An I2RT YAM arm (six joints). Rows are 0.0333 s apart.
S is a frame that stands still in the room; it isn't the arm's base.
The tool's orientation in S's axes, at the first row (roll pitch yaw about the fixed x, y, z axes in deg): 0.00, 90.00, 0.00
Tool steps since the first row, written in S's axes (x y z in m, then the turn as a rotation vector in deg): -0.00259, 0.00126, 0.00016, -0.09, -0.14, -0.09; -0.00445, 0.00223, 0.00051, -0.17, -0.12, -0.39; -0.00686, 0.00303, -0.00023, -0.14, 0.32, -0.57; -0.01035, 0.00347, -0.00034, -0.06, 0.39, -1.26; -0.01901, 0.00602, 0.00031, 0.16, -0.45, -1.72; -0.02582, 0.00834, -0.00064, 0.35, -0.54, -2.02; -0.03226, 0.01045, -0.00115, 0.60, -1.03, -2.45; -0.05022, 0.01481, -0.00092, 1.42, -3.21, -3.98
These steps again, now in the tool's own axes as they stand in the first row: -0.00016, 0.00126, -0.00259, 0.09, -0.14, -0.09; -0.00051, 0.00223, -0.00445, 0.39, -0.12, -0.17; 0.00023, 0.00303, -0.00686, 0.57, 0.32, -0.14; 0.00034, 0.00347, -0.01035, 1.26, 0.39, -0.06; -0.00031, 0.00602, -0.01901, 1.72, -0.45, 0.16; 0.00064, 0.00834, -0.02582, 2.02, -0.54, 0.35; 0.00115, 0.01045, -0.03226, 2.45, -1.03, 0.60; 0.00092, 0.01481, -0.05022, 3.98, -3.21, 1.42
